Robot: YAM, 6 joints.
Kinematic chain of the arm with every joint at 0, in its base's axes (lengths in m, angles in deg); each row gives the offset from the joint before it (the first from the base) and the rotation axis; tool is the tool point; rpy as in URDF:
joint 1: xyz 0 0 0.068 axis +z
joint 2: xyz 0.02 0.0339 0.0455 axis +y
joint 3: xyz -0.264 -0.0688 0 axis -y
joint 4: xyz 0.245 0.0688 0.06 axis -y
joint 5: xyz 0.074 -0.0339 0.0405 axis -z
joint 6: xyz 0.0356 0 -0.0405 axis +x
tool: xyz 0 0 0 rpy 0 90 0
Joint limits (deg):
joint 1: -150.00..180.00
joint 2: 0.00..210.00
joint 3: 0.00..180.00
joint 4: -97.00..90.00
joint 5: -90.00..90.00
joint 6: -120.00..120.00
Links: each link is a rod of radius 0.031 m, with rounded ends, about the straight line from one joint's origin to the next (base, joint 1, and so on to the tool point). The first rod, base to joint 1, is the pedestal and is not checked.
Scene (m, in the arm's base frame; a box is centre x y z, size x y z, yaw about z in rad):
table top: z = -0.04
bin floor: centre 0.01 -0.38 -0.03 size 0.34 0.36 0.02 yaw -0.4
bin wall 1: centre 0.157 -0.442 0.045 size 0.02 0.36 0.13 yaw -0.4
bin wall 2: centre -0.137 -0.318 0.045 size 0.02 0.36 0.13 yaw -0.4
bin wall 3: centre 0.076 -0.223 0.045 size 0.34 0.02 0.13 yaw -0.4
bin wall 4: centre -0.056 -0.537 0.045 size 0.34 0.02 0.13 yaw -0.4
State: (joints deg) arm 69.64 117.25 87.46 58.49 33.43 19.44
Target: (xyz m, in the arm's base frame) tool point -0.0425 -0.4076 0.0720
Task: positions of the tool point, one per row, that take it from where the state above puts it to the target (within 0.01 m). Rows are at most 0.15 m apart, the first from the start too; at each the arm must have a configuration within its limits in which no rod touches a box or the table.
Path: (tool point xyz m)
1: 0.2759 0.3643 0.3677
2: 0.3409 0.2704 0.4055
3: 0.3739 0.1659 0.4412
4: 0.3742 0.0615 0.4745
5: 0.3442 -0.0324 0.5048
6: 0.2899 -0.1069 0.5318
7: 0.2196 -0.1559 0.5553
8: 0.2430 -0.2545 0.4721
9: 0.2150 -0.3473 0.3740
10: 0.1451 -0.4115 0.2692
11: 0.0518 -0.4329 0.1660
12: -0.0425 -0.4076 0.0720

